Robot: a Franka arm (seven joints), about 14 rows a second.
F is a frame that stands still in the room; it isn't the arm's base.
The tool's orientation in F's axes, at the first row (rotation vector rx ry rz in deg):
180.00 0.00 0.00
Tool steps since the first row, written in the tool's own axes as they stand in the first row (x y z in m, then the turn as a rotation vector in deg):
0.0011 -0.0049 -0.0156 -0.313 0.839 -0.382
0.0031 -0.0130 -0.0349 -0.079 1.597 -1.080
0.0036 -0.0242 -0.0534 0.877 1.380 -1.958
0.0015 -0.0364 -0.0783 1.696 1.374 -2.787
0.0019 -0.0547 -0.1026 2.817 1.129 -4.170
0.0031 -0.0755 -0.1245 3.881 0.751 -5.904
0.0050 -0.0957 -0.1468 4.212 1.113 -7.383
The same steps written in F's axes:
0.0011 0.0049 0.0156 -0.313 -0.839 0.382
0.0031 0.0130 0.0349 -0.079 -1.597 1.080
0.0036 0.0242 0.0534 0.877 -1.380 1.958
0.0015 0.0364 0.0783 1.696 -1.374 2.787
0.0019 0.0547 0.1026 2.817 -1.129 4.170
0.0031 0.0755 0.1245 3.881 -0.751 5.904
0.0050 0.0957 0.1468 4.212 -1.113 7.383

